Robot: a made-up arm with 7 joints. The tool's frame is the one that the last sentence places. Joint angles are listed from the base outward.
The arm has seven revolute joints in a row. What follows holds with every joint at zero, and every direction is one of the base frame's. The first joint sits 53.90 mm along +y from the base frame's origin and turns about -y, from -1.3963 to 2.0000 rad. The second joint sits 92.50 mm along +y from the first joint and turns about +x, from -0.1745 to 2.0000 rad. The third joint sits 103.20 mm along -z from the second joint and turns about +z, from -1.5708 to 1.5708 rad. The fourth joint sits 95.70 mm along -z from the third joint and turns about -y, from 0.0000 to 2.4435 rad. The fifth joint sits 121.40 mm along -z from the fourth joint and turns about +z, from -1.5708 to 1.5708 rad. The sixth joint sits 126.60 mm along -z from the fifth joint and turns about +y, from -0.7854 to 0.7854 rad. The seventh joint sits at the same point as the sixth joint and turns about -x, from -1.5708 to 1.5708 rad. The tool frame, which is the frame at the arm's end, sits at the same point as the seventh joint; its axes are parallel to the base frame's.
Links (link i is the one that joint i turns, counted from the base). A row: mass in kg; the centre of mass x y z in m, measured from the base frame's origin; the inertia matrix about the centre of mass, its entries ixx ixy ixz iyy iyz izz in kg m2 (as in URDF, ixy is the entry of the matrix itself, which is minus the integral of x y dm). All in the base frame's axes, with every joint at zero. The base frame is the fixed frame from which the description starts. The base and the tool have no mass.
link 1: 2.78; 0.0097 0.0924 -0.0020; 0.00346 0 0 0.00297 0 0.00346
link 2: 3.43; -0.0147 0.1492 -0.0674; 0.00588 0 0 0.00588 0 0.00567
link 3: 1.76; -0.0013 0.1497 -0.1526; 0.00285 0 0 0.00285 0 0.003
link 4: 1.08; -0.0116 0.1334 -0.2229; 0.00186 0 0 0.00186 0 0.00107
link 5: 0.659; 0.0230 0.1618 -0.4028; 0.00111 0 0 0.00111 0 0.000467
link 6: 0.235; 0.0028 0.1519 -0.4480; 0.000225 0 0 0.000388 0 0.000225
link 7: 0.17; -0.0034 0.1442 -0.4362; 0.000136 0 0 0.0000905 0 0.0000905
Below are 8 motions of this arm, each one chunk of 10 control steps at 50 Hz.
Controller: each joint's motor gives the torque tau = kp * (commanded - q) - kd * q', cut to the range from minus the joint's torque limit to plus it. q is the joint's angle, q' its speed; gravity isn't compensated. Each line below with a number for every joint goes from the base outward.
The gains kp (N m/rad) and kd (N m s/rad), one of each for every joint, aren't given. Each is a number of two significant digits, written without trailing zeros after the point. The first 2 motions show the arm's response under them.
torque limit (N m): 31 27 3.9 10 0.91 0.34 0.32
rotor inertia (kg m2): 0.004 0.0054 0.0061 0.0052 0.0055 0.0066 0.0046
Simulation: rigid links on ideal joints. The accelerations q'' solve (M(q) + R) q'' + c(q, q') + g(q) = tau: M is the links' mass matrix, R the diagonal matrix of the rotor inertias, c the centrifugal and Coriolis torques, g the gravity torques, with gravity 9.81 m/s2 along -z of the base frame. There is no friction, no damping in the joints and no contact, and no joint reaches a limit. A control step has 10 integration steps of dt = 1/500 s. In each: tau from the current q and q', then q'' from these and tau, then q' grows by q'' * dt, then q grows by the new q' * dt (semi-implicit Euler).
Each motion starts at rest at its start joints. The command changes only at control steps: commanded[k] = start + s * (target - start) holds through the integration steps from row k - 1 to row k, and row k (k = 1, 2, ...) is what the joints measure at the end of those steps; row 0 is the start. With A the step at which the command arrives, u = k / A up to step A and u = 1 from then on. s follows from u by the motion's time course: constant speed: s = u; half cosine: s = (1 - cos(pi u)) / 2; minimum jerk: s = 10 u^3 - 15 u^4 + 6 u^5; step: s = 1 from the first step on.
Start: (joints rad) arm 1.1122 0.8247 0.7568 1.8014 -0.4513 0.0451 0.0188
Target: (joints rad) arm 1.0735 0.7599 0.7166 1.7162 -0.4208 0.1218 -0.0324
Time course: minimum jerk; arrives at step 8
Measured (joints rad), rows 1 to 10:
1: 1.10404 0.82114 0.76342 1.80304 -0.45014 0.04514 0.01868
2: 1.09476 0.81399 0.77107 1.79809 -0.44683 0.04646 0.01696
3: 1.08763 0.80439 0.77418 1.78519 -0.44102 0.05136 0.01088
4: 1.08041 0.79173 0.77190 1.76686 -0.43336 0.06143 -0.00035
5: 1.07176 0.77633 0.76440 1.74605 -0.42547 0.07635 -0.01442
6: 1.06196 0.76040 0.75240 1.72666 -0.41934 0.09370 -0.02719
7: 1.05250 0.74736 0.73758 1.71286 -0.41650 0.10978 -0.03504
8: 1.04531 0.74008 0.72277 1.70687 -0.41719 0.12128 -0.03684
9: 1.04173 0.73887 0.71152 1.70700 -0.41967 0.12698 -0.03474
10: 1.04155 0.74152 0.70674 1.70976 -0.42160 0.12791 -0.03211
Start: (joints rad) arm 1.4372 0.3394 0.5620 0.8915 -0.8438 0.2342 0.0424
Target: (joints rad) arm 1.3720 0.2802 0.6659 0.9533 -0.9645 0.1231 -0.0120
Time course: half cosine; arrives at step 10
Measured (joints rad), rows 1 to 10:
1: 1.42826 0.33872 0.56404 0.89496 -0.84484 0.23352 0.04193
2: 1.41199 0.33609 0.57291 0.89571 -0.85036 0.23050 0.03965
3: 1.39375 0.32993 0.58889 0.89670 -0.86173 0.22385 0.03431
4: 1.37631 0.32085 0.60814 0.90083 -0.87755 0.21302 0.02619
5: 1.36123 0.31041 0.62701 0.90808 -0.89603 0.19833 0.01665
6: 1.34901 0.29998 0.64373 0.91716 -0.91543 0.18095 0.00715
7: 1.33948 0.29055 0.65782 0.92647 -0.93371 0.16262 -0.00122
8: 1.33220 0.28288 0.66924 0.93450 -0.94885 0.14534 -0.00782
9: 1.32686 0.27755 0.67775 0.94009 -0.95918 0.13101 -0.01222
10: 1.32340 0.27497 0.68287 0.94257 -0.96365 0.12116 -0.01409
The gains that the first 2 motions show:
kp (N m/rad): 210 310 57 200 25 7.8 12
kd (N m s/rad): 5.7 5.4 1.2 3.4 0.38 0.24 0.16
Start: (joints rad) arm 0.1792 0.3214 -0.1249 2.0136 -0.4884 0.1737 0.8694
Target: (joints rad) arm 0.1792 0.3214 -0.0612 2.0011 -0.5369 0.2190 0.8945
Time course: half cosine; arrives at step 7
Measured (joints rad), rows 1 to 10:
1: 0.17626 0.31854 -0.12492 2.00956 -0.49018 0.17376 0.86966
2: 0.17041 0.31470 -0.12529 2.00349 -0.49562 0.17528 0.87126
3: 0.16475 0.31267 -0.12365 1.99872 -0.50557 0.17969 0.87523
4: 0.16109 0.31231 -0.11721 1.99535 -0.51805 0.18719 0.88121
5: 0.15979 0.31274 -0.10537 1.99286 -0.52953 0.19684 0.88766
6: 0.16030 0.31343 -0.09038 1.99114 -0.53710 0.20684 0.89282
7: 0.16179 0.31422 -0.07635 1.99042 -0.53945 0.21511 0.89537
8: 0.16346 0.31491 -0.06686 1.99063 -0.53808 0.22021 0.89533
9: 0.16475 0.31522 -0.06301 1.99115 -0.53643 0.22211 0.89409
10: 0.16535 0.31504 -0.06384 1.99149 -0.53631 0.22179 0.89311

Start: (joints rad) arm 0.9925 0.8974 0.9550 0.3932 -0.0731 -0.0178 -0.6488
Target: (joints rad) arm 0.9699 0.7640 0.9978 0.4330 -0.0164 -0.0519 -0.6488
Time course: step
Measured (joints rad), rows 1 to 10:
1: 0.97492 0.85841 0.99379 0.44440 -0.04726 -0.02365 -0.64862
2: 0.96476 0.80562 1.01921 0.44944 -0.01313 -0.03716 -0.64802
3: 0.95310 0.75747 1.01759 0.42653 0.00080 -0.04946 -0.64819
4: 0.94082 0.72084 1.00415 0.40577 -0.00098 -0.05649 -0.64881
5: 0.93184 0.70177 0.99269 0.39543 -0.00653 -0.05846 -0.64909
6: 0.92766 0.70109 0.98912 0.39532 -0.00943 -0.05733 -0.64887
7: 0.92796 0.71421 0.99274 0.40252 -0.00968 -0.05512 -0.64849
8: 0.93142 0.73365 1.00000 0.41321 -0.00942 -0.05322 -0.64828
9: 0.93623 0.75204 1.00733 0.42358 -0.00985 -0.05222 -0.64827
10: 0.94062 0.76432 1.01244 0.43077 -0.01074 -0.05209 -0.64833

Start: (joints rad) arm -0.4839 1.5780 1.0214 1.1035 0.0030 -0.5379 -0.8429
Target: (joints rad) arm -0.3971 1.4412 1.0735 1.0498 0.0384 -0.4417 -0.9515
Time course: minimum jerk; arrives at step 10
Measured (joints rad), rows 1 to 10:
1: -0.48400 1.57053 1.01899 1.10696 0.00183 -0.53786 -0.84351
2: -0.48359 1.55692 1.01040 1.10517 0.00043 -0.53706 -0.84663
3: -0.48073 1.53951 0.99957 1.09847 0.00123 -0.53351 -0.85500
4: -0.47369 1.51780 0.99245 1.08983 0.00454 -0.52554 -0.87028
5: -0.46213 1.49207 0.99313 1.07959 0.01016 -0.51267 -0.89127
6: -0.44733 1.46413 1.00232 1.06775 0.01786 -0.49585 -0.91418
7: -0.43177 1.43717 1.01738 1.05543 0.02673 -0.47724 -0.93441
8: -0.41827 1.41491 1.03342 1.04458 0.03498 -0.45967 -0.94845
9: -0.40890 1.40051 1.04553 1.03719 0.04063 -0.44585 -0.95484
10: -0.40402 1.39520 1.05090 1.03441 0.04255 -0.43744 -0.95476

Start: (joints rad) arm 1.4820 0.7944 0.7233 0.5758 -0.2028 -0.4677 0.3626
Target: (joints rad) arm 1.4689 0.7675 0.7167 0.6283 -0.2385 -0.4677 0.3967
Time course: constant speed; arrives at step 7
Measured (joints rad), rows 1 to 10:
1: 1.47153 0.79268 0.72731 0.58112 -0.20415 -0.46782 0.36467
2: 1.45713 0.78947 0.73445 0.58356 -0.20647 -0.46825 0.37009
3: 1.44559 0.78413 0.74054 0.58627 -0.20876 -0.46867 0.37696
4: 1.43841 0.77770 0.74221 0.59126 -0.21228 -0.46893 0.38310
5: 1.43491 0.77149 0.73952 0.59833 -0.21790 -0.46903 0.38786
6: 1.43364 0.76629 0.73482 0.60661 -0.22483 -0.46902 0.39189
7: 1.43324 0.76224 0.73059 0.61531 -0.23166 -0.46897 0.39608
8: 1.43419 0.76079 0.72699 0.61885 -0.23542 -0.46900 0.39877
9: 1.43484 0.76109 0.72592 0.61961 -0.23545 -0.46901 0.39883
10: 1.43475 0.76214 0.72748 0.61962 -0.23392 -0.46899 0.39758

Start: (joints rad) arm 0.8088 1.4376 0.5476 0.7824 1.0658 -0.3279 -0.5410
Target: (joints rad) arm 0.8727 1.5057 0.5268 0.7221 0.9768 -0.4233 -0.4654
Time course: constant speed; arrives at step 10
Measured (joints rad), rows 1 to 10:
1: 0.81087 1.43429 0.54819 0.77638 1.06073 -0.32985 -0.53757
2: 0.81419 1.42941 0.54550 0.76468 1.05435 -0.33529 -0.52909
3: 0.81771 1.42714 0.53827 0.75359 1.04880 -0.34373 -0.51843
4: 0.82181 1.42904 0.52947 0.74566 1.04173 -0.35392 -0.50871
5: 0.82695 1.43507 0.52270 0.74020 1.03215 -0.36475 -0.50096
6: 0.83329 1.44412 0.52002 0.73573 1.02135 -0.37547 -0.49439
7: 0.84062 1.45469 0.52124 0.73120 1.01089 -0.38579 -0.48780
8: 0.84850 1.46537 0.52456 0.72622 1.00132 -0.39569 -0.48060
9: 0.85644 1.47517 0.52779 0.72074 0.99239 -0.40530 -0.47289
10: 0.86406 1.48362 0.52933 0.71486 0.98369 -0.41477 -0.46505

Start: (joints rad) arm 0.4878 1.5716 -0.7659 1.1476 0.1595 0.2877 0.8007
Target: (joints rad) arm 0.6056 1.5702 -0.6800 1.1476 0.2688 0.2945 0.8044
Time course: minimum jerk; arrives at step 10
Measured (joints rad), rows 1 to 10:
1: 0.48798 1.56425 -0.76803 1.14449 0.16013 0.28769 0.80057
2: 0.48861 1.55246 -0.77767 1.14503 0.16298 0.28785 0.80041
3: 0.49176 1.54189 -0.79209 1.14862 0.16805 0.28822 0.80022
4: 0.50015 1.53461 -0.80610 1.15155 0.17835 0.28880 0.80012
5: 0.51552 1.53189 -0.81912 1.15280 0.19612 0.28965 0.80045
6: 0.53429 1.53299 -0.82699 1.15218 0.21818 0.29077 0.80127
7: 0.55284 1.53588 -0.82441 1.15037 0.23898 0.29205 0.80226
8: 0.56816 1.53864 -0.80689 1.14852 0.25427 0.29331 0.80305
9: 0.57880 1.54015 -0.77239 1.14750 0.26225 0.29433 0.80341
10: 0.58871 1.54179 -0.73328 1.14819 0.26542 0.29492 0.80359

